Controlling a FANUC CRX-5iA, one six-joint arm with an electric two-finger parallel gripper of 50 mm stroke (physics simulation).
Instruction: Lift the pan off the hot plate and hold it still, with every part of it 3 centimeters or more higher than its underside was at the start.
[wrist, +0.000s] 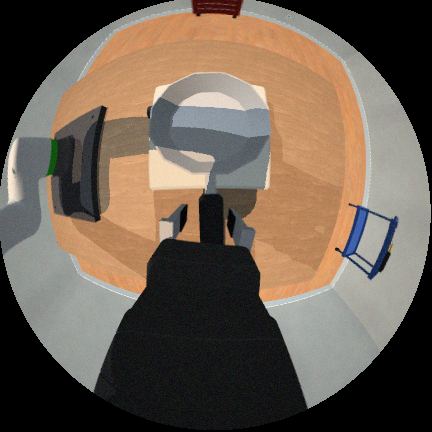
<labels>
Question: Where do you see my gripper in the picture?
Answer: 207, 214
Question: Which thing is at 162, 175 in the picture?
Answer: A cream hot plate.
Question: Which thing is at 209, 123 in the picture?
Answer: A grey pan.
</labels>
